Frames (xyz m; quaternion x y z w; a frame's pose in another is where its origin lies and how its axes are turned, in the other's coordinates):
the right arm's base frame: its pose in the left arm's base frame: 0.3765 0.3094 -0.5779 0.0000 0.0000 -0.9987 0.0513
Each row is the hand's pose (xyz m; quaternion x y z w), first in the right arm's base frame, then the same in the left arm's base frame.
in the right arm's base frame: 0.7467 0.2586 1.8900 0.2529 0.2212 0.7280 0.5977
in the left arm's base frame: -0.3398 -0.0243 1.3121 0.2339 -0.2412 -0.5595 0.7577
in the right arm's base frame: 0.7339 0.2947 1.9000 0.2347 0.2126 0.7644 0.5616
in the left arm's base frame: -0.3233 -0.0589 1.3221 0.2244 -0.2235 -0.5217 0.7922
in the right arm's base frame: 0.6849 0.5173 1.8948 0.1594 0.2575 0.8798 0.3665
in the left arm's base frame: -0.2518 -0.2754 1.3169 0.2653 -0.1460 -0.3209 0.8974
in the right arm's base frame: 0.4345 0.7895 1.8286 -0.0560 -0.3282 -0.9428 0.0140
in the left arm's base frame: 0.0252 -0.5205 1.2507 0.3307 -0.0391 0.0623 0.9409
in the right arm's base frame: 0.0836 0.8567 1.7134 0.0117 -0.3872 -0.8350 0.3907
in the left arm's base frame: 0.3811 -0.5514 1.1355 0.3861 0.0315 0.4330 0.8139
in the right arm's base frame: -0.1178 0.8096 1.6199 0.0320 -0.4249 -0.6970 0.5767
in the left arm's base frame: 0.5766 -0.4839 1.0420 0.4227 0.0538 0.6117 0.6665
